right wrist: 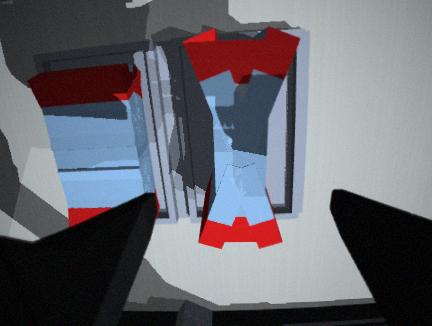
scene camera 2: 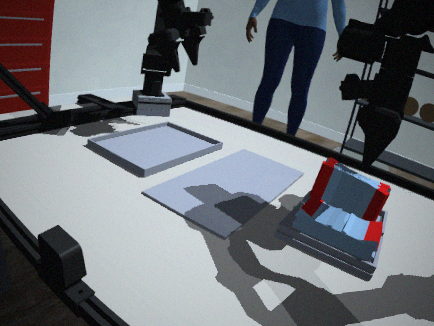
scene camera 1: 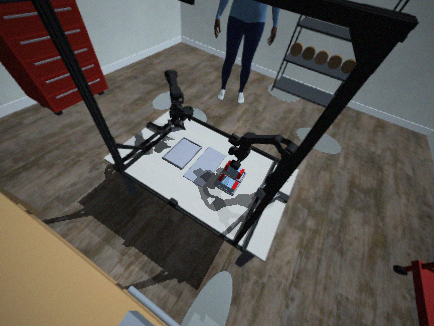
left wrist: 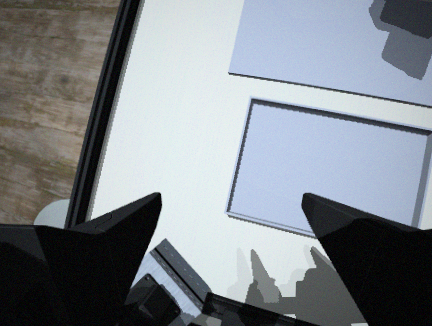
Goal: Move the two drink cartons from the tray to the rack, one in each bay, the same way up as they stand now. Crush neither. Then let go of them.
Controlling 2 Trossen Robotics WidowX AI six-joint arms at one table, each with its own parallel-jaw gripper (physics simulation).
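Frame: origin at the left arm's base, x ahead, y left, z up, level; metres.
Seen in the pictures: left gripper, between the fingertips: [scene camera 2: 187, 68] [scene camera 1: 187, 125] [left wrist: 232, 199]; right gripper, between the fingertips: [right wrist: 242, 200] [scene camera 2: 368, 161]; left arm's base, origin of its link: [scene camera 2: 151, 93] [left wrist: 148, 306].
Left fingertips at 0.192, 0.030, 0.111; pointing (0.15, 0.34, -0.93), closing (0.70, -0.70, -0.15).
Pixels of each thing's middle, then the offset from my left fingertips to it, as dx, dy, dz.
- rack, middle of its body: [right wrist: 175, 138] [scene camera 2: 340, 222] [scene camera 1: 230, 178] +0.446, +0.142, -0.156
- carton, middle of its body: [right wrist: 238, 139] [scene camera 2: 350, 191] [scene camera 1: 234, 169] +0.414, +0.183, -0.118
- rimmed tray, middle of its body: [left wrist: 325, 173] [scene camera 2: 158, 143] [scene camera 1: 183, 152] +0.100, -0.076, -0.158
The rack [scene camera 1: 225, 190] [scene camera 2: 325, 256] [right wrist: 300, 125] has two bays. One drink carton, blue with red ends [scene camera 1: 230, 181] [scene camera 2: 332, 218] [right wrist: 97, 155], sits in the near bay, at left in the right wrist view. The other carton [scene camera 1: 235, 171] [scene camera 2: 350, 182] [right wrist: 242, 135] is at the far bay, higher, narrow-waisted with flared red ends; its underside is hidden. My right gripper [scene camera 1: 236, 165] [scene camera 2: 367, 162] [right wrist: 242, 200] is open above this carton, apart from it. The rimmed tray [scene camera 1: 182, 152] [scene camera 2: 155, 145] [left wrist: 325, 165] holds no carton. My left gripper [scene camera 2: 185, 68] [left wrist: 232, 199] is open and empty, raised behind the tray.
A flat pale plate [scene camera 1: 212, 155] [scene camera 2: 250, 170] [left wrist: 310, 45] lies between the tray and the rack. Black frame rails run along the table edges, and frame posts rise around it. The right arm's shadow falls over the plate and table. A person stands behind the table.
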